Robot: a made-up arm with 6 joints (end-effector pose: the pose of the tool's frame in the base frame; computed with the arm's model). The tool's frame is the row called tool. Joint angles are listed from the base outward.
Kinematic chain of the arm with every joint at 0, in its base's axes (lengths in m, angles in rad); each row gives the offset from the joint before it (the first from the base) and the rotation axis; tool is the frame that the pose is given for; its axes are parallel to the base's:
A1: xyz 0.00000 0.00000 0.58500 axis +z
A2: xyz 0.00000 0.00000 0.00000 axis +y
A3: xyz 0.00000 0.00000 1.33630 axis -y
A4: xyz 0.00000 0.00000 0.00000 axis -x
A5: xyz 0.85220 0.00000 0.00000 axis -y
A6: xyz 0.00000 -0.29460 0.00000 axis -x
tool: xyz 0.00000 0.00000 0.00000
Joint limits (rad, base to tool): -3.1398..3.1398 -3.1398..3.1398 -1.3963..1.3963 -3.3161..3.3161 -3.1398..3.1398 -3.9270..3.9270
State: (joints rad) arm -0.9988 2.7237 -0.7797 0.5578 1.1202 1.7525
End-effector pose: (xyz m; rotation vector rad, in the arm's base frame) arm -0.3779 0.1253 -0.4805 0.1403 0.9713 1.1933
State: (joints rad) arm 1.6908 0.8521 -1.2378 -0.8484 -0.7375 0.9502
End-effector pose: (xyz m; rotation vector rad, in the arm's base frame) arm 0.1466 0.4116 0.8345 -1.6526 2.3646 0.9958
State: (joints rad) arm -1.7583 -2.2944 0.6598 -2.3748 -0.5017 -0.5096
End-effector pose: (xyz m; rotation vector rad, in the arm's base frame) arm 0.5441 1.7295 0.0598 -0.3239 0.0286 1.0515
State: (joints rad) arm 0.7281 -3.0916 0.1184 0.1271 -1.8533 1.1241
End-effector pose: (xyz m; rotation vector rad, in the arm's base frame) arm -0.4881 -0.8266 -0.8451 -0.3558 -1.3205 -0.2096
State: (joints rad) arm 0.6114 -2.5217 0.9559 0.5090 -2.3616 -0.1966
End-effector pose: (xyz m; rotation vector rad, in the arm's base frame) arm -1.1081 -1.0909 -0.9192 1.0133 -0.8579 0.5099
